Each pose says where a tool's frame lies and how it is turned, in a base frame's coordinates. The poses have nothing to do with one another.
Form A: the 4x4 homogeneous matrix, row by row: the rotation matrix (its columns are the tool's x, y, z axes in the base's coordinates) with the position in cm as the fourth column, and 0 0 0 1 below. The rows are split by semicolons.
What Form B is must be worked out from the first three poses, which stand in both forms.
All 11 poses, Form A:
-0.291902, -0.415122, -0.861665, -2.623; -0.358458, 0.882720, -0.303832, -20.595; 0.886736, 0.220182, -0.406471, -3.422; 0, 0, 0, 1
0.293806, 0.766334, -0.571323, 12.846; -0.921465, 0.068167, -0.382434, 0.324; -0.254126, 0.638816, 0.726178, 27.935; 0, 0, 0, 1
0.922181, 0.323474, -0.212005, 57.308; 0.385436, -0.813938, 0.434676, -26.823; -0.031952, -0.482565, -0.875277, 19.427; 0, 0, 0, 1
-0.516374, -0.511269, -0.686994, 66.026; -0.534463, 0.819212, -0.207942, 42.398; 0.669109, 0.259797, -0.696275, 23.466; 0, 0, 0, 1
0.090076, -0.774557, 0.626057, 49.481; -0.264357, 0.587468, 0.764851, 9.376; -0.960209, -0.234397, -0.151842, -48.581; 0, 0, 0, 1
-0.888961, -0.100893, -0.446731, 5.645; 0.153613, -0.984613, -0.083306, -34.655; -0.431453, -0.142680, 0.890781, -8.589; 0, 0, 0, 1
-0.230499, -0.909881, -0.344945, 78.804; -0.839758, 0.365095, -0.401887, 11.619; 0.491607, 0.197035, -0.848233, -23.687; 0, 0, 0, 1
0.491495, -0.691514, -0.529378, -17.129; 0.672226, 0.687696, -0.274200, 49.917; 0.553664, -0.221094, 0.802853, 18.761; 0, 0, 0, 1
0.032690, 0.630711, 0.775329, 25.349; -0.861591, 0.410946, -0.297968, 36.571; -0.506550, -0.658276, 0.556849, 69.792; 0, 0, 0, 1
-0.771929, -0.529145, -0.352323, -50.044; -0.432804, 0.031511, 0.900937, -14.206; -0.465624, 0.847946, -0.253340, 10.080; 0, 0, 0, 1
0.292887, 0.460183, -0.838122, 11.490; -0.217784, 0.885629, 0.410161, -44.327; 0.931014, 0.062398, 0.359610, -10.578; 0, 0, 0, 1
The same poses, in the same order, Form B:
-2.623, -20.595, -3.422, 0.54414, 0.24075, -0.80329, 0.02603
12.846, 0.324, 27.935, 0.72252, 0.35336, -0.10975, -0.58400
57.308, -26.823, 19.427, 0.24133, -0.95018, -0.18652, 0.06419
66.026, 42.398, 23.466, 0.38941, 0.30029, -0.87061, -0.01489
49.481, 9.376, -48.581, 0.61760, -0.40449, 0.64211, 0.20653
5.645, -34.655, -8.589, 0.06559, -0.22631, -0.05824, 0.97010
78.804, 11.619, -23.687, 0.26756, 0.55961, -0.78164, 0.06552
-17.129, 49.917, 18.761, 0.86343, 0.01538, -0.31359, 0.39486
25.349, 36.571, 69.792, 0.70719, -0.12737, 0.45316, -0.52754
-50.044, -14.206, 10.080, 0.03950, -0.33537, 0.71707, 0.60973
11.490, -44.327, -10.578, 0.79657, -0.10914, -0.55523, -0.21278

